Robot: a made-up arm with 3 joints.
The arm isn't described. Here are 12 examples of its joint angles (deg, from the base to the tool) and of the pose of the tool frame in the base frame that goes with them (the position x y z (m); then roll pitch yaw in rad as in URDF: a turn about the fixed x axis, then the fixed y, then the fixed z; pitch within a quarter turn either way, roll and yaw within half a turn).
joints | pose
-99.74 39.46 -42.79 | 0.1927 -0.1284 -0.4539 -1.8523 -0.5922 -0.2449
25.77 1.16 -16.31 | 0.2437 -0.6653 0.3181 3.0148 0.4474 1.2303
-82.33 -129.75 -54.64 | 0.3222 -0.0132 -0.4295 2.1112 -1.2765 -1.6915
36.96 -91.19 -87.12 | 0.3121 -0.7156 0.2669 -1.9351 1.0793 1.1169
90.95 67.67 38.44 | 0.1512 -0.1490 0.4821 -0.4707 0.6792 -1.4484
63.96 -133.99 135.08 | 0.3073 -0.5264 0.4069 1.2038 -0.5452 -1.8745
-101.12 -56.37 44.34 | 0.3781 -0.0132 -0.4227 1.1295 0.0069 -2.2328
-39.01 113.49 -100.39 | 0.1039 -0.4055 -0.2892 -2.5635 -0.8890 -1.7653
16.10 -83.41 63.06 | 0.3373 -0.6763 0.0902 2.4730 -1.1352 -2.7157
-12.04 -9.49 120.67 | 0.2362 -0.6626 -0.0204 2.7409 0.1519 -2.5565
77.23 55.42 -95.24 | 0.0923 -0.2750 0.5173 1.1700 -0.4511 0.6236
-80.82 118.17 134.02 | 0.1908 -0.1090 -0.3207 3.0589 0.6161 2.3591
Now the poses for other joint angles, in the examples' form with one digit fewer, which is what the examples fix.
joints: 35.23 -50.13 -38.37
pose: 0.314 -0.691 0.325 -2.513 0.479 1.202
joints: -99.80 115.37 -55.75
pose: 0.115 -0.016 -0.318 -2.770 -0.189 -0.991
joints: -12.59 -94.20 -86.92
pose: 0.331 -0.678 -0.217 -1.586 0.219 1.402
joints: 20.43 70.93 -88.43
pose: 0.078 -0.602 0.194 2.021 -0.913 0.164
